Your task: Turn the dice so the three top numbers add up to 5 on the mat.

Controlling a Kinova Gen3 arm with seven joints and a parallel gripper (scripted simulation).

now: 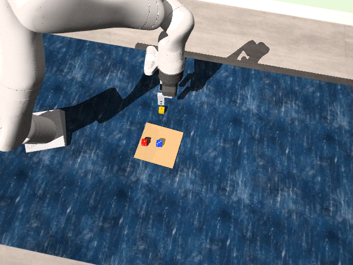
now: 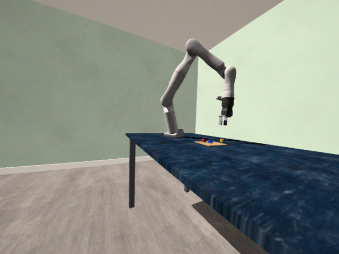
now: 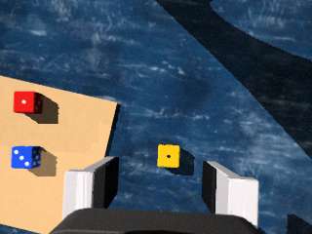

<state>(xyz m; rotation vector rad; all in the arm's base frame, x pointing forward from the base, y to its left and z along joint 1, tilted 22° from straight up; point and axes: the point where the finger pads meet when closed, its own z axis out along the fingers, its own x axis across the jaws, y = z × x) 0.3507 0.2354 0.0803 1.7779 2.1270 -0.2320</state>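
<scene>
Right now my hand is 13 cm above the yellow die, 1 cm to the right of it and 1 cm past it. Also, from my hand: red die 14 cm to the right, 12 cm below, 3 cm behind; then blue die 13 cm to the right, 12 cm below, 2 cm ahead; then tan mat 13 cm to the right, 13 cm below, 2 cm ahead.
</scene>
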